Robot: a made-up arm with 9 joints. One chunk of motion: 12 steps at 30 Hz.
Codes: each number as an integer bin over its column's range. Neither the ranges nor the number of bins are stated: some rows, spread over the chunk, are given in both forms.
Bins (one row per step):
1: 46 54 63 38 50 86
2: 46 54 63 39 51 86
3: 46 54 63 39 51 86
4: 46 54 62 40 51 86
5: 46 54 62 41 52 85
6: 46 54 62 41 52 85
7: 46 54 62 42 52 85
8: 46 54 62 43 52 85
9: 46 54 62 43 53 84
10: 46 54 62 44 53 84
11: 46 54 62 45 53 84
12: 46 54 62 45 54 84
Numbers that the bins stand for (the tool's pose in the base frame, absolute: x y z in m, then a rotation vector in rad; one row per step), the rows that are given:
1: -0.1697 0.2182 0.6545 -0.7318 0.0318 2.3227
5: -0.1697 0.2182 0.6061 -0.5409 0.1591 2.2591
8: -0.1697 0.2182 0.6061 -0.4136 0.1591 2.2591
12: -0.1697 0.2182 0.6061 -0.2864 0.2864 2.1955
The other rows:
2: -0.1697 0.2182 0.6545 -0.6682 0.0955 2.3227
3: -0.1697 0.2182 0.6545 -0.6682 0.0955 2.3227
4: -0.1697 0.2182 0.6061 -0.6045 0.0955 2.3227
6: -0.1697 0.2182 0.6061 -0.5409 0.1591 2.2591
7: -0.1697 0.2182 0.6061 -0.4773 0.1591 2.2591
9: -0.1697 0.2182 0.6061 -0.4136 0.2227 2.1955
10: -0.1697 0.2182 0.6061 -0.3500 0.2227 2.1955
11: -0.1697 0.2182 0.6061 -0.2864 0.2227 2.1955

